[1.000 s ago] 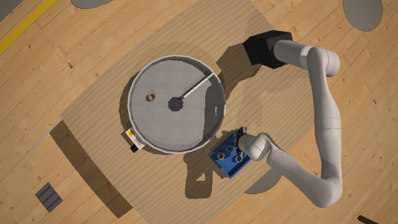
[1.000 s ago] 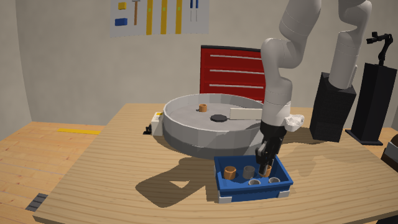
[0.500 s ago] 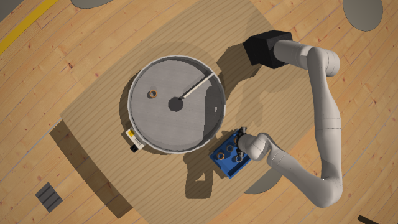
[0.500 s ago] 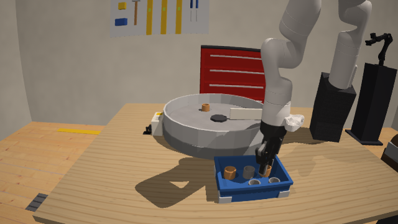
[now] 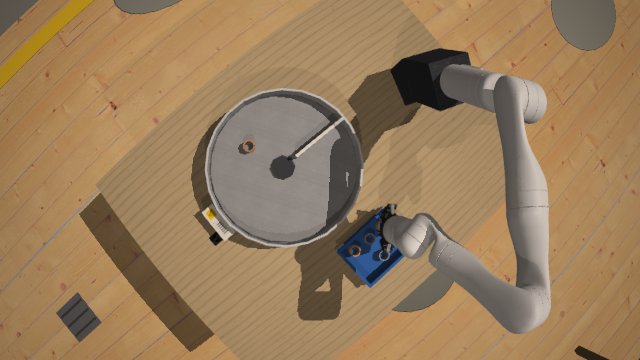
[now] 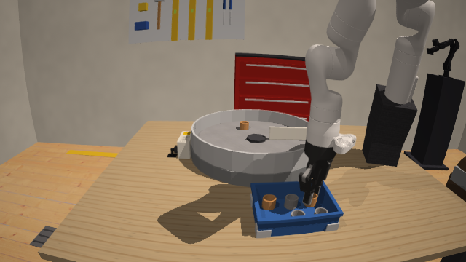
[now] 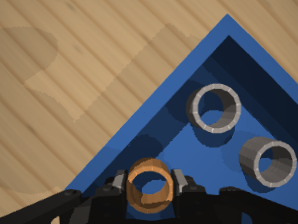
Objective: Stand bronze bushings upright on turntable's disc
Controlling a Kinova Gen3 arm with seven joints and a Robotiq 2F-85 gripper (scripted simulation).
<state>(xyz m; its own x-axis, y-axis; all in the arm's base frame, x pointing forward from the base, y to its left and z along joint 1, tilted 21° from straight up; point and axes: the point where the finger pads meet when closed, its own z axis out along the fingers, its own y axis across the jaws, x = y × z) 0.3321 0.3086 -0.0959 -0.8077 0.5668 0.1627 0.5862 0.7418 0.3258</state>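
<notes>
Now: hand 5 cm short of the blue crate, 4 cm to the right of it and 1 cm above it. Also, from my hand: grey turntable disc 16 cm ahead, 28 cm to the right, 2 cm above.
</notes>
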